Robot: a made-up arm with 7 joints.
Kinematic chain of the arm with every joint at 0, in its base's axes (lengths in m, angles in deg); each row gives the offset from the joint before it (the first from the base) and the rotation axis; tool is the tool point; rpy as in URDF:
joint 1: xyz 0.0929 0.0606 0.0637 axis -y
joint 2: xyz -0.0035 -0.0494 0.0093 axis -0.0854 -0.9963 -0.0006
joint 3: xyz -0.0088 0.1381 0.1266 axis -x
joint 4: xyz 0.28 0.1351 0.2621 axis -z
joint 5: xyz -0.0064 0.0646 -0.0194 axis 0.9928 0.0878 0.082
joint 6: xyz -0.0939 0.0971 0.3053 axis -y
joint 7: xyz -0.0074 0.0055 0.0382 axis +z
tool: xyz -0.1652 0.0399 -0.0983 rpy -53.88 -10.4 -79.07
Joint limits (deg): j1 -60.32..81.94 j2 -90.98..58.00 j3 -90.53..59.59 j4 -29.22..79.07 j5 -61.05..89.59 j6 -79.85..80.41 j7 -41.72..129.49
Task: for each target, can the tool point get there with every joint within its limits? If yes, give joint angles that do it. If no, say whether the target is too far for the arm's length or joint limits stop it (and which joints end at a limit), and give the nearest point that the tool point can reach.
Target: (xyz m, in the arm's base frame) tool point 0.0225 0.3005 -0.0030
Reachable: no: joint limits stop it (at a limit: joint 2, joint 3, joint 5) | nearest point 0.0018 0.3586 -0.0226 | short by 0.065 m
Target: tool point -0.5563 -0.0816 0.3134
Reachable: yes | joints 50.58 34.88 -55.84 69.52 4.68 -30.45 90.10
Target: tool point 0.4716 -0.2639 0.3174
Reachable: yes | joints -35.06 -25.17 -66.70 40.08 46.76 -29.91 42.43
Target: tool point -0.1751 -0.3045 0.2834
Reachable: yes | joints 23.02 38.08 -73.03 13.59 29.60 -41.19 73.85
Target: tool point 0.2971 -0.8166 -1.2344
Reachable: no: too far | nearest point 0.2298 -0.4168 -0.7691 | short by 0.617 m
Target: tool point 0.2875 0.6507 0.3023
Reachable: yes | joints -9.86 -23.43 31.62 -1.88 -49.21 6.56 63.39
